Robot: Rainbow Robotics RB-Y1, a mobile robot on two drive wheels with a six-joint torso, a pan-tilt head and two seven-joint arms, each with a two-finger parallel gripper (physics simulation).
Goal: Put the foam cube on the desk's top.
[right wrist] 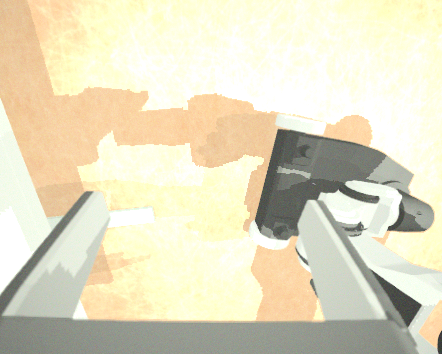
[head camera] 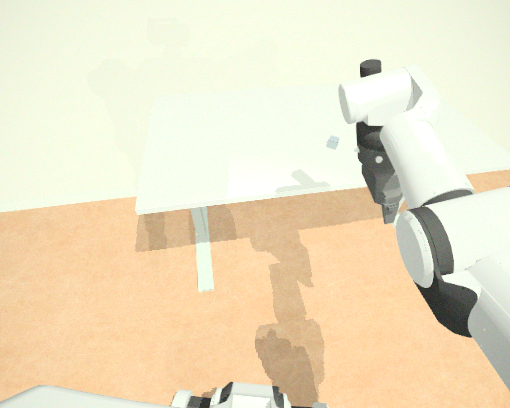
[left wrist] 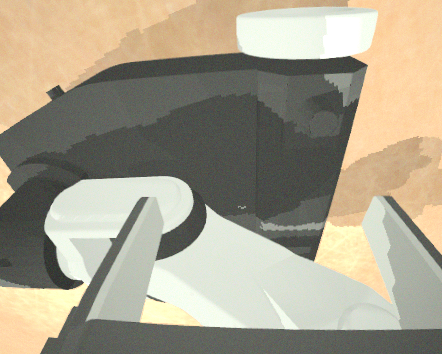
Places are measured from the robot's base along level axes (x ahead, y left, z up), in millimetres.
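Pixels of known places: left gripper, fingertip midpoint: (left wrist: 261,210); right gripper, fingertip midpoint: (right wrist: 207,209) (head camera: 380,203).
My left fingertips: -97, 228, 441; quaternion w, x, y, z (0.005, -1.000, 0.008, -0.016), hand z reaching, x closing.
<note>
Behind a point stands the place of what it marks, as x, y, z.
The small light grey-blue foam cube (head camera: 333,142) @(879, -240, 751) rests on the white desk's top (head camera: 200,145) @(849, 274, 720), right of its middle in the head view. My right gripper (head camera: 389,219) (right wrist: 207,209) @(407, -252, 925) is open and empty. In the head view it points down in front of the desk's near edge, lower right of the cube and apart from it. The cube does not show in the right wrist view, where the desk's edge (right wrist: 15,150) @(661, -192, 705) shows at the left. My left gripper (left wrist: 261,210) @(-97, 228, 441) is open and empty, in front of my own dark base; the head view does not show it.
A pale desk leg (head camera: 203,255) (right wrist: 132,216) stands under the desk. My dark base (left wrist: 215,125) @(-140, 145, 169) (right wrist: 295,185) @(-12, -26, 191) fills much of the left wrist view and lies at the right in the right wrist view. A pale wall (head camera: 65,100) @(1171, 1063, 731) rises behind the desk.
</note>
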